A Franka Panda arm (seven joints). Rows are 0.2 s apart.
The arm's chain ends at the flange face. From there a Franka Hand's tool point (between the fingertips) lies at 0.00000 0.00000 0.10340 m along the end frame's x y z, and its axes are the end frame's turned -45 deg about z.
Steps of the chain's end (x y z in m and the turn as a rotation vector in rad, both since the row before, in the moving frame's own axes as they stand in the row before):
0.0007 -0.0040 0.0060 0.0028 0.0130 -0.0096
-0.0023 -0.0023 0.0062 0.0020 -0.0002 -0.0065
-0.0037 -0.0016 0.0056 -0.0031 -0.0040 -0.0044
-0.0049 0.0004 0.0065 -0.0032 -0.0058 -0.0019
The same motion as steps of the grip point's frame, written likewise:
0.0045 -0.0016 0.0060 -0.0072 0.0112 -0.0096
0.0001 -0.0034 0.0062 0.0016 0.0013 -0.0065
-0.0020 -0.0038 0.0056 0.0006 -0.0050 -0.0044
-0.0044 -0.0034 0.0065 0.0018 -0.0064 -0.0019

